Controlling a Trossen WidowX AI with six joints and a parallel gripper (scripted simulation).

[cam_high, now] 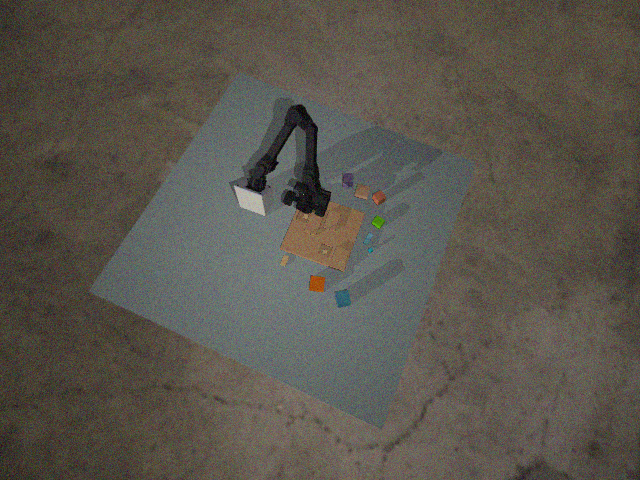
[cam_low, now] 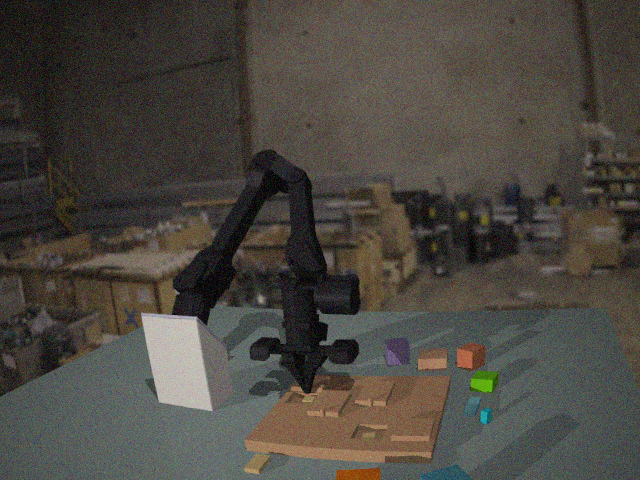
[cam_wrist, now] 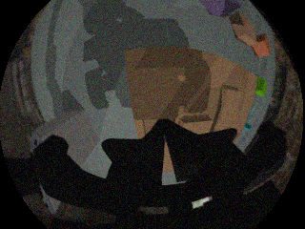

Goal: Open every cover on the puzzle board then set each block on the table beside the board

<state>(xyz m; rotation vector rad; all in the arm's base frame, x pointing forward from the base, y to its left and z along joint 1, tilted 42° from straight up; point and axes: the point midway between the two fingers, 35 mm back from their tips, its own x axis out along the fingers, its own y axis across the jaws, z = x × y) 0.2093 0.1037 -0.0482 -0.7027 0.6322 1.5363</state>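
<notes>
My gripper tip is 110 mm short of the tan puzzle board and 40 mm to the left of it. From my gripper tip the other things lie so: small tan bar 240 mm to the right, 20 mm below, 10 mm ahead; purple block 240 mm to the left, 110 mm ahead; peach block 210 mm to the left, 190 mm ahead, 10 mm below.
</notes>
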